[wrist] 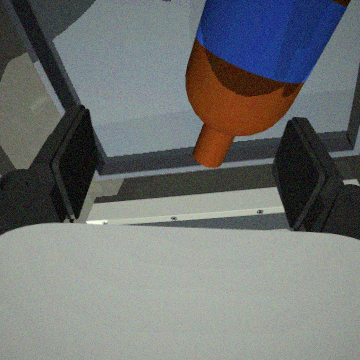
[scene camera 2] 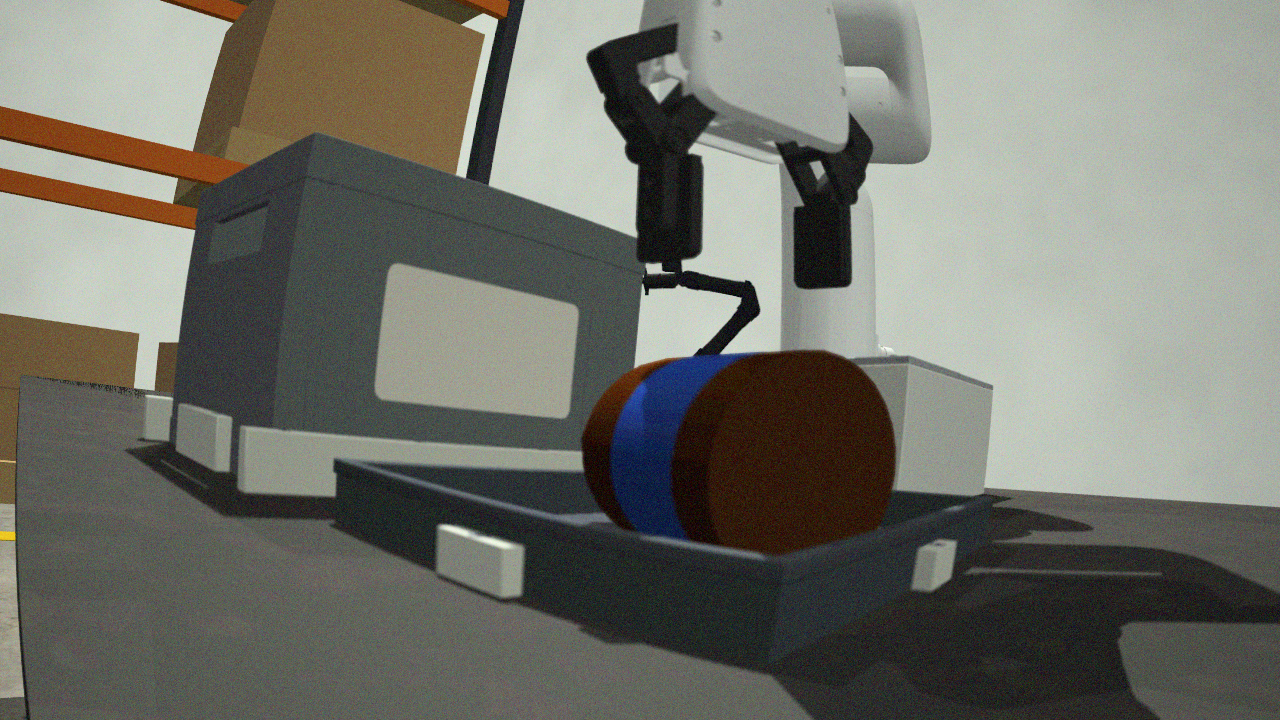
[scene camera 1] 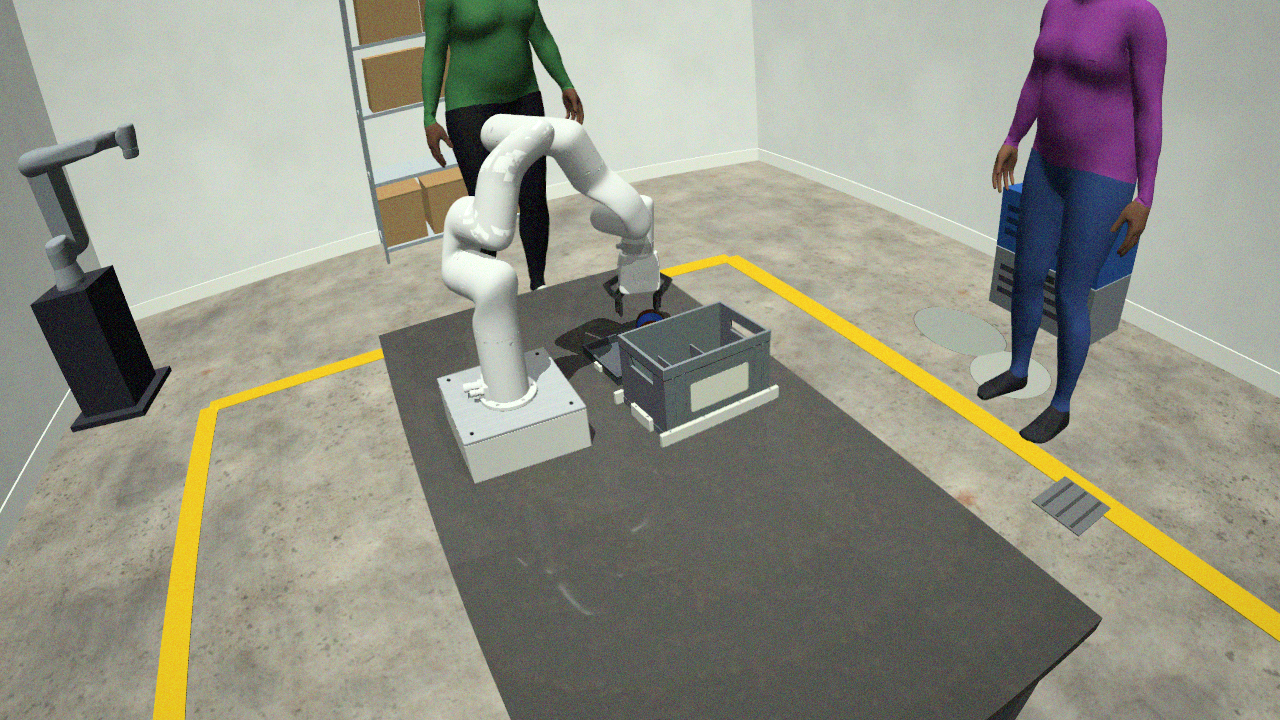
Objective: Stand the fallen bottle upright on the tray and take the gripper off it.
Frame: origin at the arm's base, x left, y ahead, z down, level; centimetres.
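Seen in the pictures: gripper, between the fingertips: (wrist: 187,137) (scene camera 2: 753,275) (scene camera 1: 638,312); arm's base, origin of its link: (scene camera 1: 508,393).
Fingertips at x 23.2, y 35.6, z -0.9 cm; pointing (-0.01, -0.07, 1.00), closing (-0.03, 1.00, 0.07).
Note:
Pixels of each thing's top centre, then the offset from my fingertips to it. Level surfaces: height alone.
- brown bottle with a blue label, centre of its top: (scene camera 2: 697,356) (wrist: 251,94) (scene camera 1: 651,322) dx +0.5, dy +3.2, dz +3.8 cm
- shallow dark tray, centre of its top: (scene camera 2: 720,495) (wrist: 202,68) (scene camera 1: 643,344) dx -0.3, dy +0.5, dz +9.2 cm
- tall grey crate, centre of its top: (scene camera 2: 414,210) (scene camera 1: 694,332) dx -25.6, dy +5.5, dz -5.8 cm
- same table, height of its surface: dz +11.7 cm
The brown bottle with a blue label (scene camera 1: 648,317) (scene camera 2: 796,447) (wrist: 250,75) lies on its side in the shallow dark tray (scene camera 1: 601,356) (scene camera 2: 608,573) (wrist: 150,162). In scene camera 2 its round base faces the camera. In the wrist view its orange-brown neck points down the picture, toward the tray's rim and the space between the fingers. My gripper (scene camera 1: 639,308) (scene camera 2: 745,271) (wrist: 187,137) is open and empty, pointing down above the bottle and apart from it. Part of the bottle's base end is cut off in the wrist view. The crate partly hides the tray in scene camera 1.
A tall grey crate (scene camera 1: 644,394) (scene camera 2: 331,358) with inner dividers stands close beside the tray, edged by pale strips (scene camera 1: 720,414) (scene camera 2: 358,456) (wrist: 190,205). The arm's base block (scene camera 1: 514,438) (scene camera 2: 939,429) is on the same table (scene camera 1: 716,555). Two people stand beyond the table.

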